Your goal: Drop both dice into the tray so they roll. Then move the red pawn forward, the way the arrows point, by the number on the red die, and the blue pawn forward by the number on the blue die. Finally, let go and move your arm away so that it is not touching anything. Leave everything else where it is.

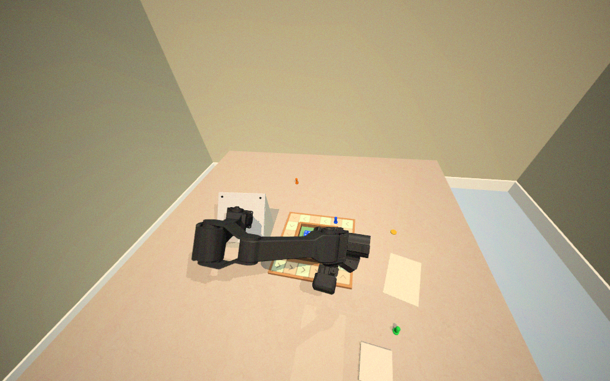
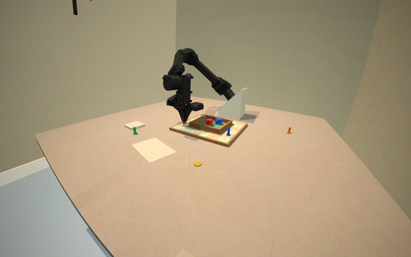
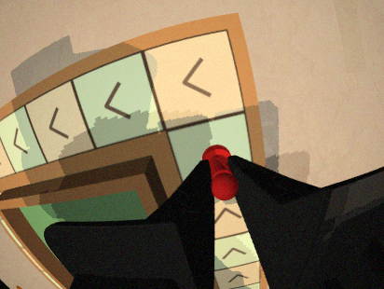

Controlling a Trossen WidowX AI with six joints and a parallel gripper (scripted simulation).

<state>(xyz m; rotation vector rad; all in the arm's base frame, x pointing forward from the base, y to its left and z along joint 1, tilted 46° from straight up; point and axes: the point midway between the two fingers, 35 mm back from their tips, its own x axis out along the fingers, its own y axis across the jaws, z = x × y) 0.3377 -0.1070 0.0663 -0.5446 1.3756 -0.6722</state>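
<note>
Right now my gripper tip is 10 mm below the red pawn. Also, from my gripper tip: blue pawn 230 mm to the left; green tray 120 mm to the left, 70 mm behind, 20 mm below; green pawn 190 mm ahead, 130 mm to the right, 10 mm below.
</note>
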